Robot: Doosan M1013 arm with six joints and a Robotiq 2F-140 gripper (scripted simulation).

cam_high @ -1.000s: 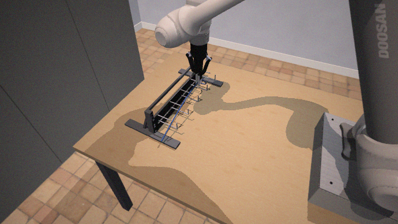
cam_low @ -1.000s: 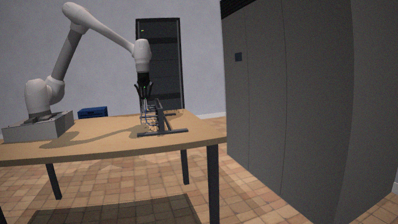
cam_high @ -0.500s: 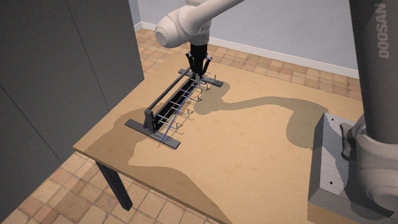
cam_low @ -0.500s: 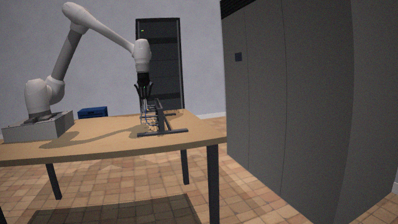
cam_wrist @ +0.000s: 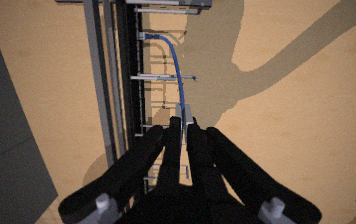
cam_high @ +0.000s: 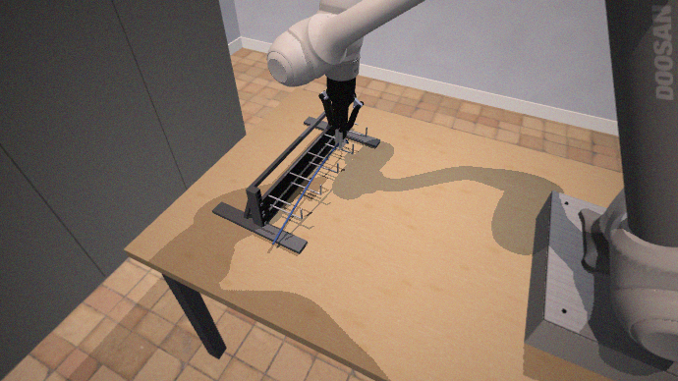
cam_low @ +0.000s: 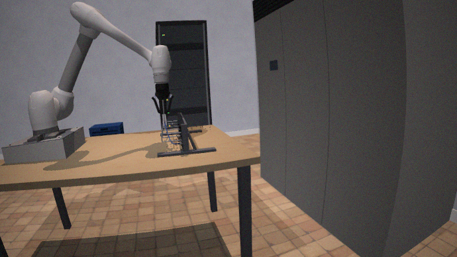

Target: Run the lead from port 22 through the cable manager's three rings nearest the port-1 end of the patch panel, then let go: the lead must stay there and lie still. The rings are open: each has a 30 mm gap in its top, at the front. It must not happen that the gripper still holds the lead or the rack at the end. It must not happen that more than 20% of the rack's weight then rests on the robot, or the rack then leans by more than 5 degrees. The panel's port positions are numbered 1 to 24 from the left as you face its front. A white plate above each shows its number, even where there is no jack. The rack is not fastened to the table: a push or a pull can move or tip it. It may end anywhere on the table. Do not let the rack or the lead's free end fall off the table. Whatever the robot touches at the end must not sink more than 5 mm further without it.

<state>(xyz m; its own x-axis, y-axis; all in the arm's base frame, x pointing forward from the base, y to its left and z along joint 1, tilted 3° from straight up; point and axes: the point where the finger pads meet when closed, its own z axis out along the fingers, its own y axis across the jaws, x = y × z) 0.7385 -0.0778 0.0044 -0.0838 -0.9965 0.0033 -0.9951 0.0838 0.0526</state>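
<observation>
Right now the rack is 10 cm ahead of my hand, 4 cm to the left of it and 8 cm below it.
</observation>
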